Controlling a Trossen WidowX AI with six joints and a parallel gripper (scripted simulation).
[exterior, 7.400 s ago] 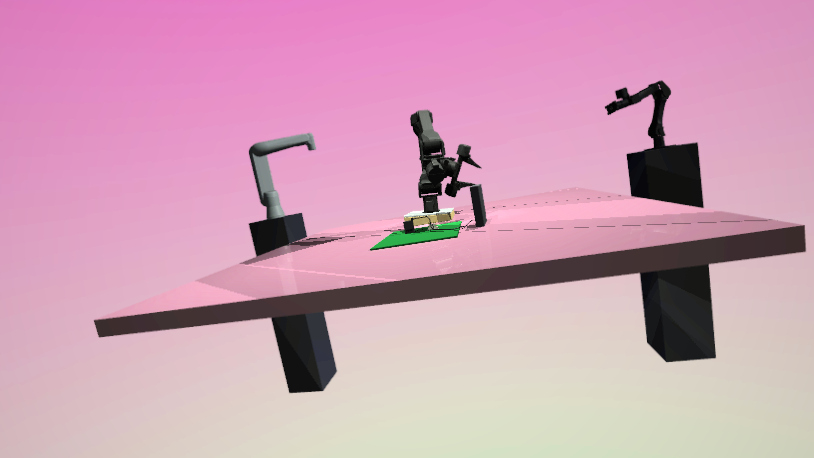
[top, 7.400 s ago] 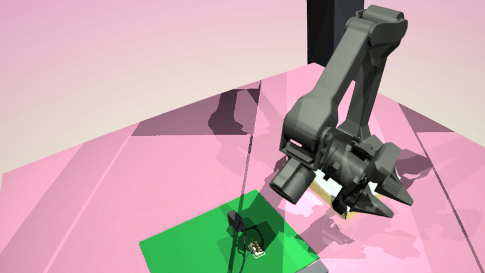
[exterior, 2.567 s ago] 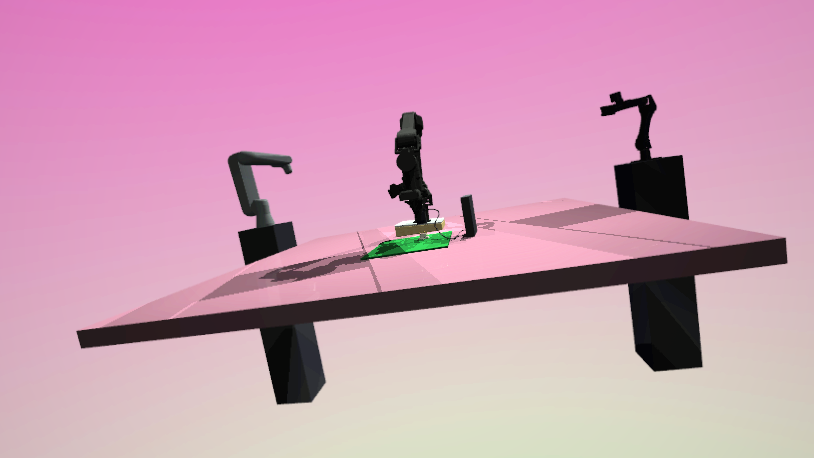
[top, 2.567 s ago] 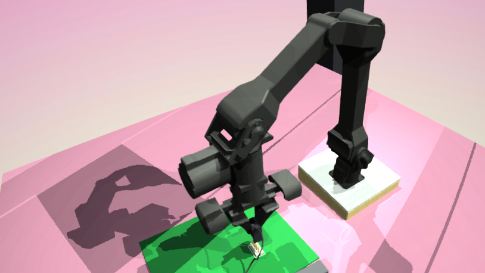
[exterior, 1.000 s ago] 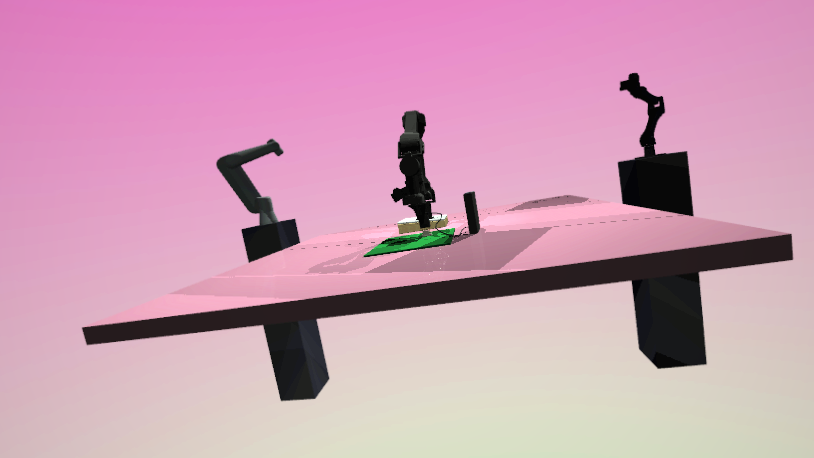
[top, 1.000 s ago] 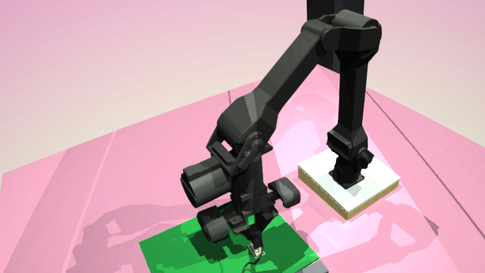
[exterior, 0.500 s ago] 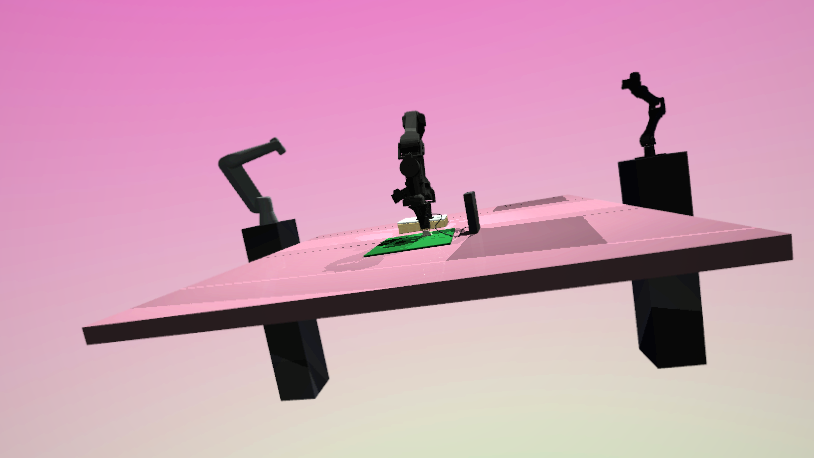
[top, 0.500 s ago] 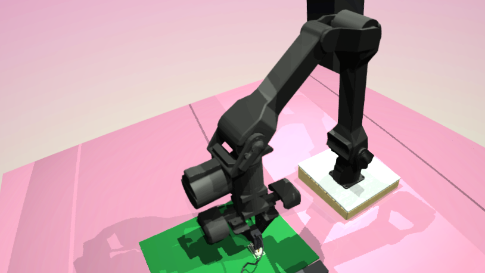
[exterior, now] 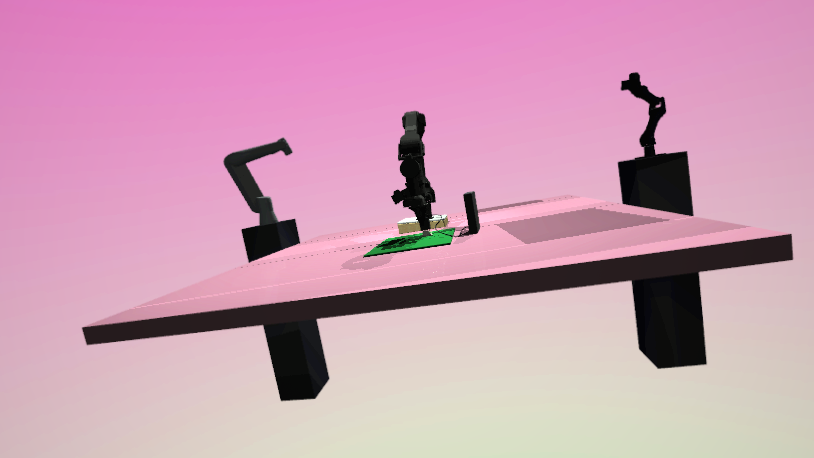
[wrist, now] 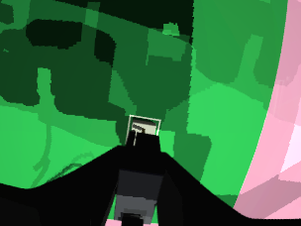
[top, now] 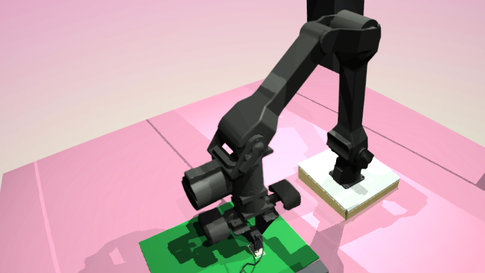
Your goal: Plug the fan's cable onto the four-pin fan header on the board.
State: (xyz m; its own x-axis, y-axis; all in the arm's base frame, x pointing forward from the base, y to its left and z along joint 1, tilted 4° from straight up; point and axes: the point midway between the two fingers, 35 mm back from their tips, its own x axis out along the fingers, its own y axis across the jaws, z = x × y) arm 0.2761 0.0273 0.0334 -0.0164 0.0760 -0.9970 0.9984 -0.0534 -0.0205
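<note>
Now: the four-pin fan header 4 cm below my gripper tip and 1 cm to the left of it. Round my gripper tip: dark fan 15 cm to the left, 2 cm ahead, 2 cm above; then black fan plug 1 cm to the left, 1 cm above; then green board 6 cm ahead, 5 cm below, 3 cm to the right.
</note>
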